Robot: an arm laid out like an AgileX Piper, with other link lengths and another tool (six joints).
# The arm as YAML. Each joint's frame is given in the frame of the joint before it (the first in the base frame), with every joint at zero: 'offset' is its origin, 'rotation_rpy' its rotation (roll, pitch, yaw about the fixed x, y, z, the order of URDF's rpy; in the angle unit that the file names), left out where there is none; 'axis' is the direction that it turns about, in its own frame. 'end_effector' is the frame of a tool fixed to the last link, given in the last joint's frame.
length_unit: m
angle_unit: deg
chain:
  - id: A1
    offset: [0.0, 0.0, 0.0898]
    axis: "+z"
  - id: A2
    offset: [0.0, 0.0, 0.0]
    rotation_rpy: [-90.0, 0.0, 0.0]
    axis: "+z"
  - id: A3
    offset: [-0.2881, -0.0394, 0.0]
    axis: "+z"
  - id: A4
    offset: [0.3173, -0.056, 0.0]
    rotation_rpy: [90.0, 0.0, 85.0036]
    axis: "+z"
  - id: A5
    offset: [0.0, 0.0, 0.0]
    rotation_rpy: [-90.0, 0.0, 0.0]
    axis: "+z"
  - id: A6
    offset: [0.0, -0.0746, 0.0]
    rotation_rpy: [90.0, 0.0, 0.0]
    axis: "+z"
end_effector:
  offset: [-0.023, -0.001, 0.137]
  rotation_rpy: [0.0, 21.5, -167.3]
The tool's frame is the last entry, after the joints.
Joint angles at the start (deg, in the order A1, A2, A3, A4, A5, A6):
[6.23, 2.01, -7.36, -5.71, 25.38, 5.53]
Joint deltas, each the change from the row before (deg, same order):
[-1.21, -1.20, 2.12, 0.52, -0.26, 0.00]
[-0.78, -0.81, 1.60, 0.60, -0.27, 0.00]
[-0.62, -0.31, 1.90, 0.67, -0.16, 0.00]
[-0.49, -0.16, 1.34, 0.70, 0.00, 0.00]
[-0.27, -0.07, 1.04, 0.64, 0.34, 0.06]
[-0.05, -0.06, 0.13, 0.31, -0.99, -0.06]
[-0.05, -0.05, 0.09, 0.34, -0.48, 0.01]
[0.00, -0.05, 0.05, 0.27, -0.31, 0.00]
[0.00, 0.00, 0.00, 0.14, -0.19, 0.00]
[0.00, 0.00, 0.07, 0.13, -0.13, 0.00]
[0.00, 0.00, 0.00, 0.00, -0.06, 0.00]
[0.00, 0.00, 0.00, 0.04, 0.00, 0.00]
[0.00, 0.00, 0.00, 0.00, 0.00, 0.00]
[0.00, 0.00, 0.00, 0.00, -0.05, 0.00]
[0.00, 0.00, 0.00, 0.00, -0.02, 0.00]
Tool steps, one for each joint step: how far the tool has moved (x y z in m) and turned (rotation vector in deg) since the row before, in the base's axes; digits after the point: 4 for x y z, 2 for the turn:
[0.0002, -0.0042, -0.0135, 0.44, 0.71, -1.10]
[0.0003, -0.0024, -0.0104, 0.54, 0.57, -0.66]
[0.0008, -0.0017, -0.0156, 0.56, 1.47, -0.52]
[0.0003, -0.0012, -0.0117, 0.62, 1.22, -0.41]
[-0.0002, -0.0004, -0.0105, 0.63, 1.34, -0.25]
[0.0008, 0.0004, 0.0026, 0.29, -0.90, 0.04]
[0.0004, 0.0003, 0.0011, 0.37, -0.42, -0.01]
[0.0002, 0.0003, 0.0008, 0.28, -0.30, 0.03]
[0.0001, 0.0002, 0.0007, 0.15, -0.18, 0.02]
[0.0001, 0.0002, -0.0002, 0.13, -0.05, 0.01]
[0.0000, 0.0000, 0.0002, 0.00, -0.06, 0.00]
[0.0000, 0.0000, 0.0000, 0.04, 0.00, 0.00]
[0.0000, 0.0000, 0.0000, 0.00, 0.00, 0.00]
[0.0000, 0.0000, 0.0002, 0.00, -0.05, 0.00]
[0.0000, 0.0000, 0.0001, 0.00, -0.02, 0.00]

